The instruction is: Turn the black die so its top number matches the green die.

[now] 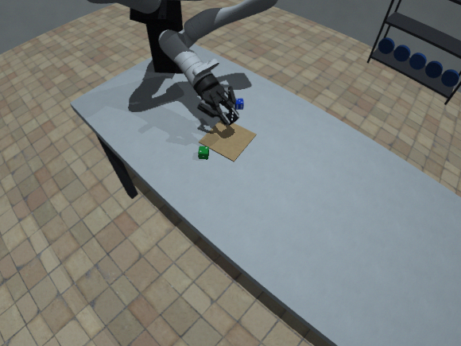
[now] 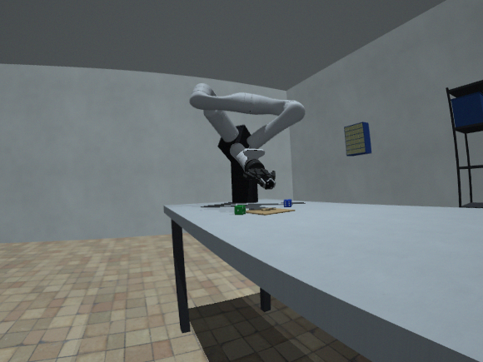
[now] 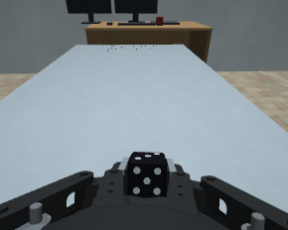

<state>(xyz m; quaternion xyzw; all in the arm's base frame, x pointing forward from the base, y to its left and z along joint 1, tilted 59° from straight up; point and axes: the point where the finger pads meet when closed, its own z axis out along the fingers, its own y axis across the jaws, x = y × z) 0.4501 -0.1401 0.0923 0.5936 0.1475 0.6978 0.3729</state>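
Now: the tan mat 100 mm below my hand. From my hand the other things lie so: blue die: 160 mm to the left, 90 mm below, 30 mm behind; green die: 100 mm to the right, 90 mm below, 40 mm behind; black die: right at my hand.
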